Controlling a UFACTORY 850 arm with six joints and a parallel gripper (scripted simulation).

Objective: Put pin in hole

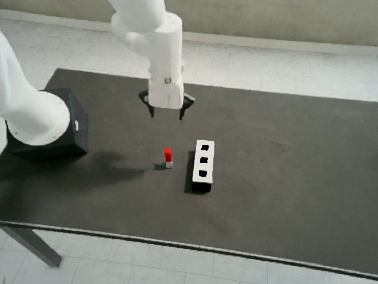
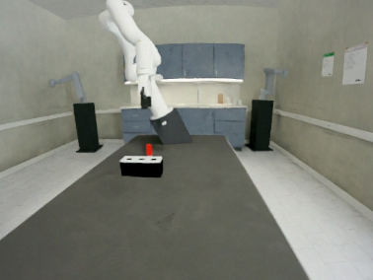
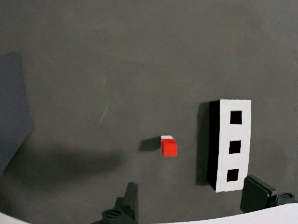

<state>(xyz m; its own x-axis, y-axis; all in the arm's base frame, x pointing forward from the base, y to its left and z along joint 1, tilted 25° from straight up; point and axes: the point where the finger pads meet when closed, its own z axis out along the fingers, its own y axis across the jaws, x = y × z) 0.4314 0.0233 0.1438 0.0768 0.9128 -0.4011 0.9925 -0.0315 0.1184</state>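
Right now my hand is 23 cm above the pin. From my hand the other things lie so: block 27 cm below, 13 cm ahead, 2 cm to the right.
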